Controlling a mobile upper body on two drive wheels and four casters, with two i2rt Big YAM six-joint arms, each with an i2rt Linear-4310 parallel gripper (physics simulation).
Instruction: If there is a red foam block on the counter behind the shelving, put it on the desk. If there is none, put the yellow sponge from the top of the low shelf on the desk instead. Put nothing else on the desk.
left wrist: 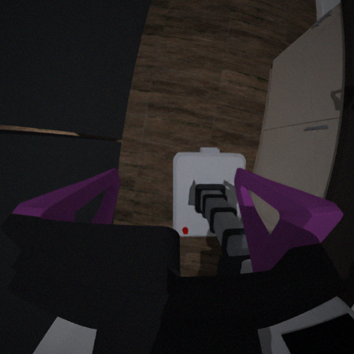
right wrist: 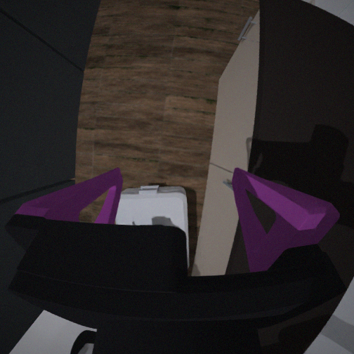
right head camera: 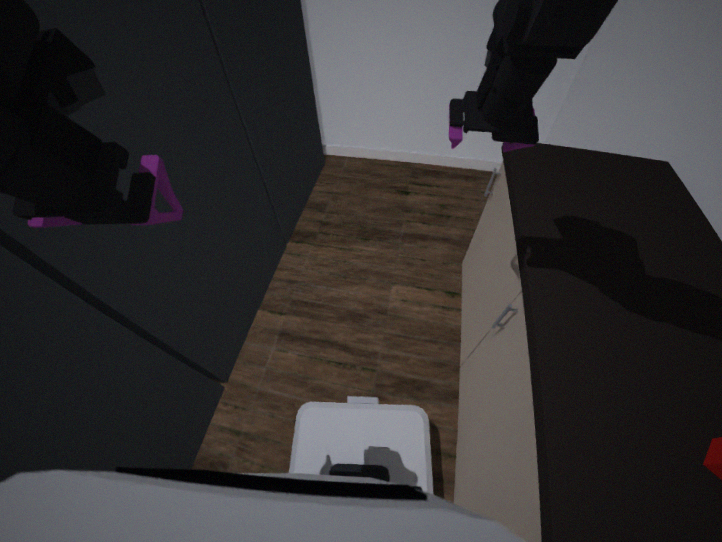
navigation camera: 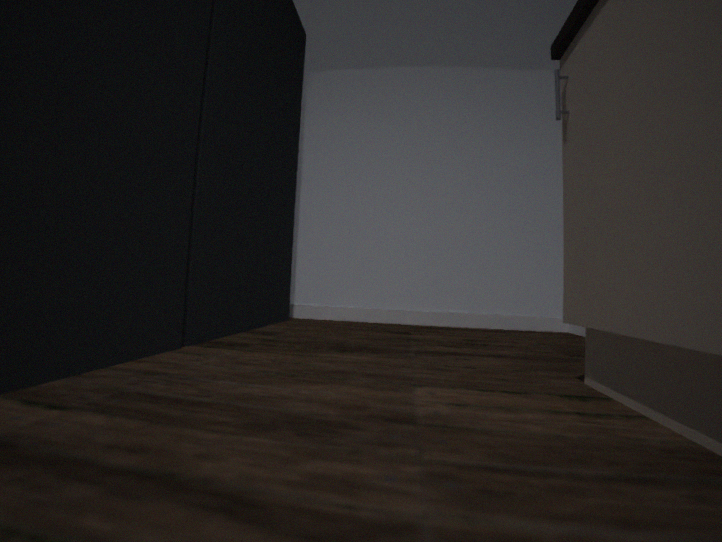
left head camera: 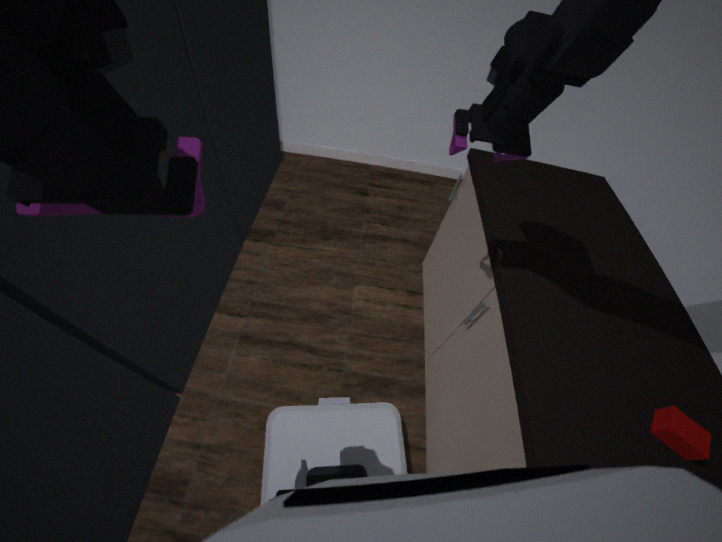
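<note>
A red foam block lies on the dark top of the counter, at the lower right in both head views; in the right head view it is cut off by the picture edge. My right gripper is open and empty, near the far end of the counter, well away from the block. My left gripper is open and empty, in front of the dark panels. The desk, low shelf and yellow sponge do not show.
Tall dark panels stand along the left. Pale cabinet doors with handles are under the counter at the right. Wood floor runs between them to a pale wall. My white base is in this passage.
</note>
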